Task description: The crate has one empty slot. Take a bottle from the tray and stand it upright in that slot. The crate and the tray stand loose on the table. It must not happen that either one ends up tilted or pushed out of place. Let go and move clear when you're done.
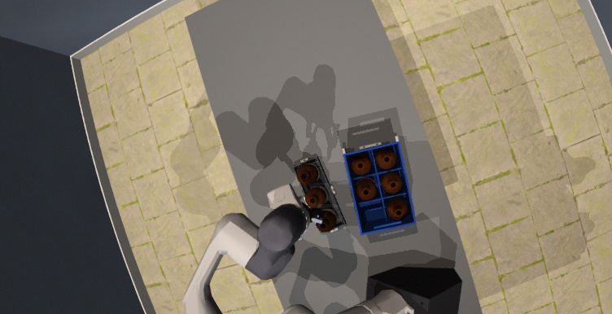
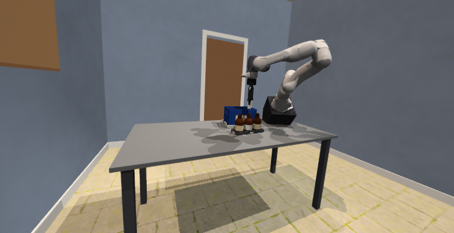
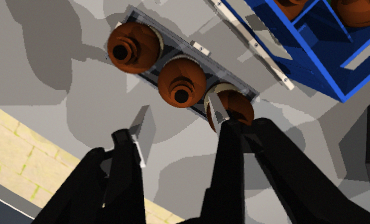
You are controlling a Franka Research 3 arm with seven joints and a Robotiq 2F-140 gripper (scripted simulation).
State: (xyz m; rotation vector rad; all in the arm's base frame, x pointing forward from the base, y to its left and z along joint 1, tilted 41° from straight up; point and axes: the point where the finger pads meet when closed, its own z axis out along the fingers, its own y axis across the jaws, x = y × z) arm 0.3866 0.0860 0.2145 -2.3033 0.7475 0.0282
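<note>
Right now the brown bottle is 15 cm below my hand. Also, from my hand: dark tray (23 cm below); then blue crate (23 cm to the right, 15 cm below).
</note>
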